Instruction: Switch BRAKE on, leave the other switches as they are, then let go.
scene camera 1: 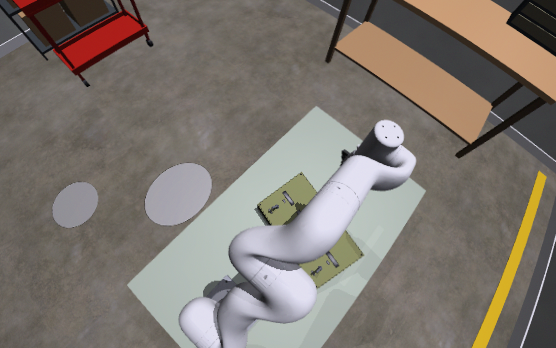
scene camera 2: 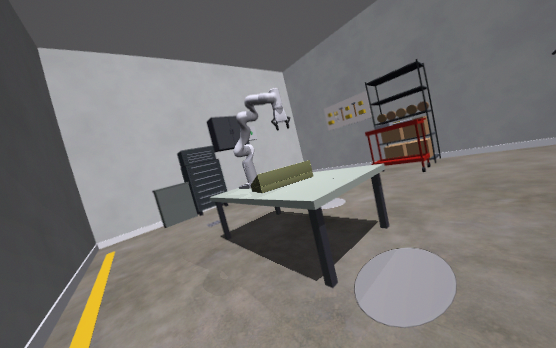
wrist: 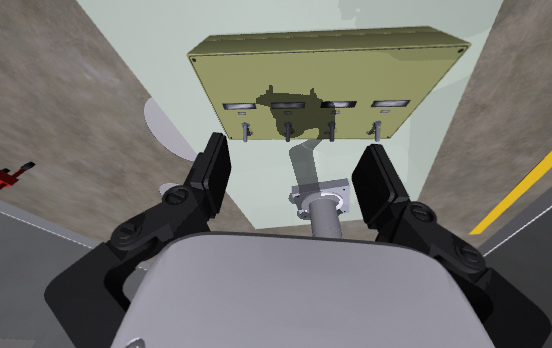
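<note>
An olive switch panel stands on the pale green table. In the wrist view it carries a row of levers: far left, middle left, middle right and far right. A label plate lies above each lever, but the lettering is unreadable, so I cannot tell which is BRAKE or how each is set. The arm hides the panel's middle in scene camera 1. My gripper is open and empty, high above the table and apart from the levers. Its shadow falls on the panel's middle.
The pale green table carries the panel and the arm's base. A wooden workbench stands beyond the table. A red cart stands farther off on the floor.
</note>
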